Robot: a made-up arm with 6 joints. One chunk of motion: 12 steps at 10 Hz.
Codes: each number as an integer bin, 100 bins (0 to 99) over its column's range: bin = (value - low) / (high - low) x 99, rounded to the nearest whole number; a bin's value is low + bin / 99 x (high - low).
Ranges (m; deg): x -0.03..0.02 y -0.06..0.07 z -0.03..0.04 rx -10..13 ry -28..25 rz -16..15
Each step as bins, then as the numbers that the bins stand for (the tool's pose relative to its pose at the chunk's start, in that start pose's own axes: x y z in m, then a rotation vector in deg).
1 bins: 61 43 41 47 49 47
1 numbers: 0.0008 -0.0035 -0.0010 0.92 -1.77 -1.28
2 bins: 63 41 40 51 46 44
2 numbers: 0.0018 -0.0062 -0.0017 1.85 -3.37 -2.22
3 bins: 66 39 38 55 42 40
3 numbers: 0.0033 -0.0088 -0.0031 2.78 -5.52 -3.47
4 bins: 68 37 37 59 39 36
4 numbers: 0.0043 -0.0114 -0.0038 3.71 -7.12 -4.73
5 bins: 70 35 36 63 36 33
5 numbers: 0.0054 -0.0140 -0.0045 4.64 -8.73 -5.67
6 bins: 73 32 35 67 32 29
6 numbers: 0.0069 -0.0180 -0.0053 5.57 -10.87 -6.92
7 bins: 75 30 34 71 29 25
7 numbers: 0.0079 -0.0206 -0.0060 6.49 -12.47 -8.17
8 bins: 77 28 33 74 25 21
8 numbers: 0.0089 -0.0232 -0.0067 7.19 -14.62 -9.42
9 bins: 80 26 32 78 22 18
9 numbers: 0.0104 -0.0259 -0.0074 8.12 -16.22 -10.36
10 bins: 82 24 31 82 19 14
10 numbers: 0.0114 -0.0285 -0.0081 9.05 -17.83 -11.62
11 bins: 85 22 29 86 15 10
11 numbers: 0.0129 -0.0311 -0.0095 9.98 -19.97 -12.87
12 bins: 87 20 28 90 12 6
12 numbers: 0.0139 -0.0337 -0.0102 10.91 -21.58 -14.12
